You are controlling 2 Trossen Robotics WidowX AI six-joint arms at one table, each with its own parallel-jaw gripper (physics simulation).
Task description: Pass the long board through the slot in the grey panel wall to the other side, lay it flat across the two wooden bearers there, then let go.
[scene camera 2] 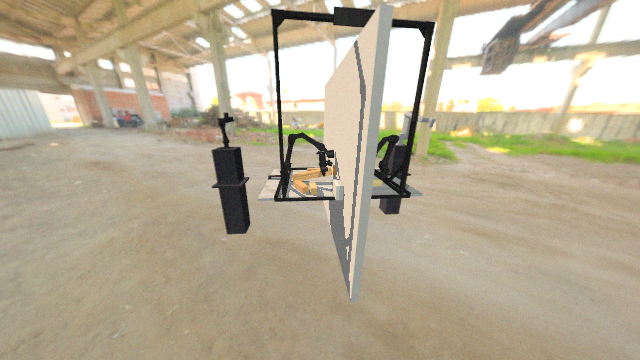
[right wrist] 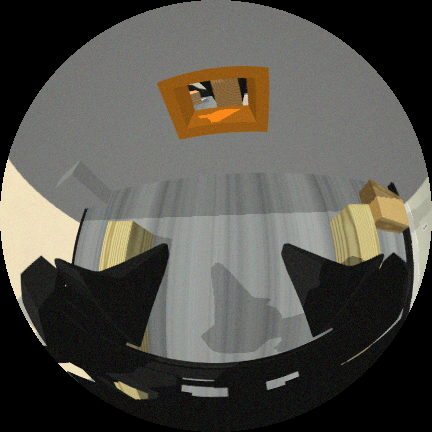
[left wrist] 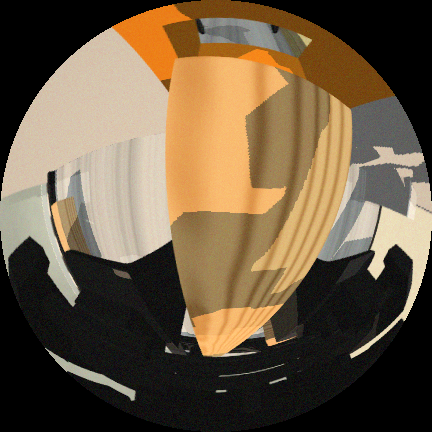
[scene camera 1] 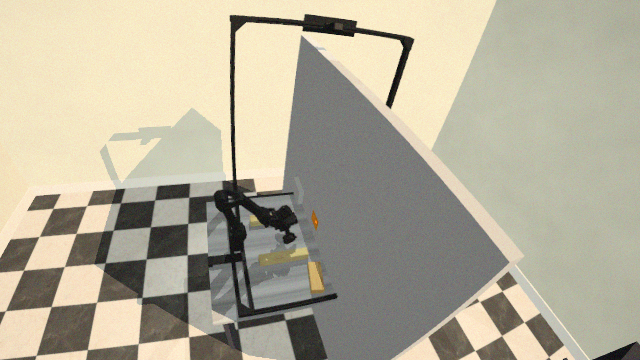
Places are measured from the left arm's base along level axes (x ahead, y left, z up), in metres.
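Pixels of known places: left gripper, fingertip midpoint: (scene camera 2: 323,175); right gripper, fingertip midpoint: (right wrist: 227,250) (scene camera 1: 294,230); right arm's base, link origin: (scene camera 2: 383,177) (scene camera 1: 236,246).
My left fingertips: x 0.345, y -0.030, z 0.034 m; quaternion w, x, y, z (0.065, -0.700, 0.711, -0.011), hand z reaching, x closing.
Observation:
Ahead of a thing's pixels: the offset from my left fingertips to its top centre. "pt": to the spot under its first point.
The long board (scene camera 2: 311,174) (left wrist: 215,150) is gripped by my left gripper (left wrist: 224,232), shut on it. In the left wrist view its far end overlaps the opening of the orange-framed slot {pt dz +0.026, dx +0.126, dy -0.029 m} (scene camera 1: 315,220) (left wrist: 142,37) (right wrist: 260,100) in the grey panel wall (scene camera 1: 380,200) (right wrist: 100,85). Its end face shows through the slot in the right wrist view; how far in it reaches is unclear. My right gripper (scene camera 1: 289,238) (right wrist: 227,250) is open and empty on the other side, between and above the two pale wooden bearers {dz -0.009, dx +0.340, dy +0.137 m} (scene camera 1: 283,256) (right wrist: 356,232). The other bearer {dz -0.009, dx +0.350, dy -0.127 m} (scene camera 1: 255,221) (right wrist: 117,240) is partly hidden by the arm.
A browner block {dz -0.015, dx +0.211, dy +0.284 m} (scene camera 1: 316,277) (right wrist: 390,215) lies beyond one bearer, near the wall. On the left arm's side, two loose blocks, one orange-brown {dz -0.006, dx -0.202, dy -0.176 m} (scene camera 2: 301,186) and one yellowish {dz -0.003, dx -0.110, dy -0.228 m} (scene camera 2: 313,188), lie near the table front. A grey foot (scene camera 2: 338,190) (right wrist: 82,180) stands at the wall's base.

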